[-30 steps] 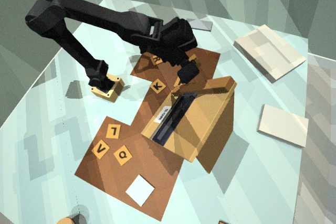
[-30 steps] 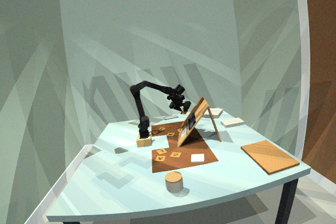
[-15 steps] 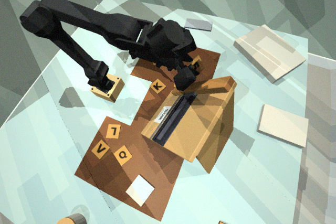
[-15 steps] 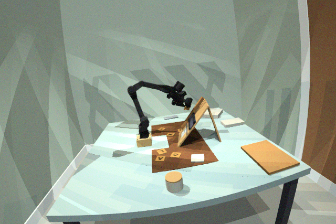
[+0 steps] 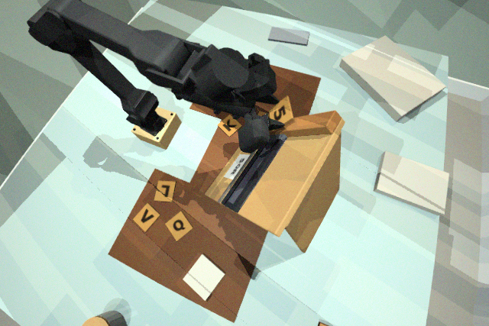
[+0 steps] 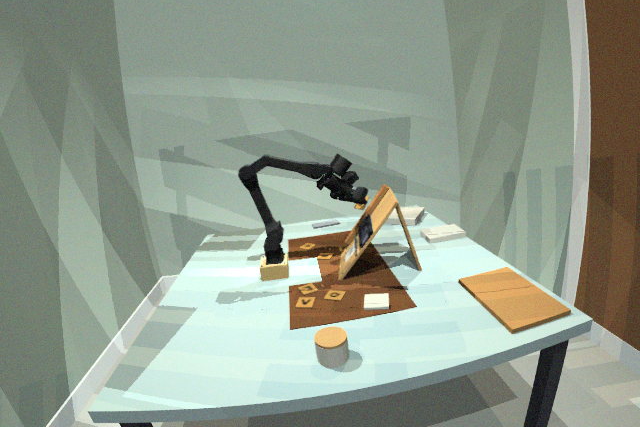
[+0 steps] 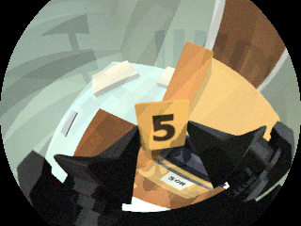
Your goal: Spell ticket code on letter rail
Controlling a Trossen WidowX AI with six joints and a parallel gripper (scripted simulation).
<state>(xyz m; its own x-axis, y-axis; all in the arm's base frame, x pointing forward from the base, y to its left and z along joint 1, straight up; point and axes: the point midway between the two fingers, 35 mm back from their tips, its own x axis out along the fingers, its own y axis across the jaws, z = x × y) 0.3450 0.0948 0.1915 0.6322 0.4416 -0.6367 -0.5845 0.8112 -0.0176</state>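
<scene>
Now: gripper tip 160 mm above the white ticket, 100 mm to the left of it and 70 mm past it. The rest, counted from my gripper tip: s tile right at my gripper tip; then brown mat 230 mm below, 160 mm behind, 80 mm to the right; then k tile 230 mm below, 180 mm behind, 20 mm to the left.
</scene>
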